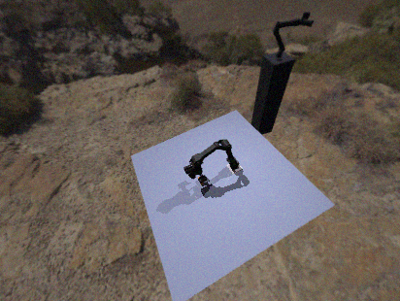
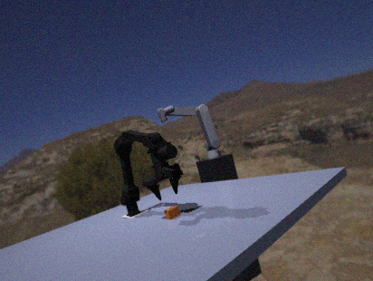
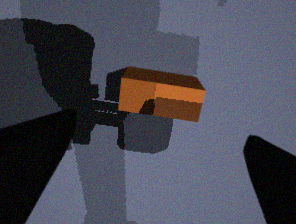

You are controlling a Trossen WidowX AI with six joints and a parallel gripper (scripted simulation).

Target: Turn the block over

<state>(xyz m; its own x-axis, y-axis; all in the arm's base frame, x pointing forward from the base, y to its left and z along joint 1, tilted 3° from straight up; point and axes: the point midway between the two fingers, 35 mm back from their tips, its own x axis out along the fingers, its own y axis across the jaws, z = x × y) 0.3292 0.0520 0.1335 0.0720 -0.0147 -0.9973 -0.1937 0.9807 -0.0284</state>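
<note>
Right now the block is 70 mm below my gripper tip and 10 mm behind it.
</note>
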